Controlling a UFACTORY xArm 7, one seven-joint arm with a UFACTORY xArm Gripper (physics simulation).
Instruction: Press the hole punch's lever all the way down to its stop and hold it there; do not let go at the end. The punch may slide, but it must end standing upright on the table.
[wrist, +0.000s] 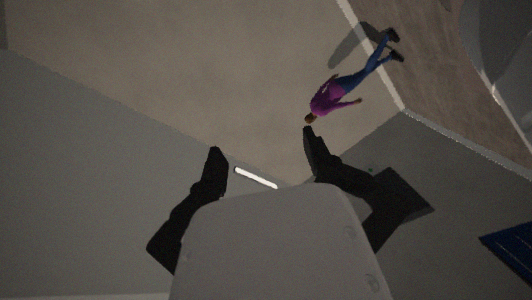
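Observation:
My gripper (262, 146) is open in the wrist view, its two black fingers spread wide with nothing between them. The left finger points up near the middle, and the right finger reaches a little higher. The gripper's pale grey housing fills the lower middle. The hole punch and its lever do not show in the wrist view, nor does the table, so where the gripper is relative to them cannot be told.
The view looks out into the room. A person in a purple top (327, 97) stands far off beyond the right fingertip. A bright light strip (255, 178) shows between the fingers. A large grey curved shape (500, 40) is at the upper right, and a dark blue panel (512, 250) at the lower right.

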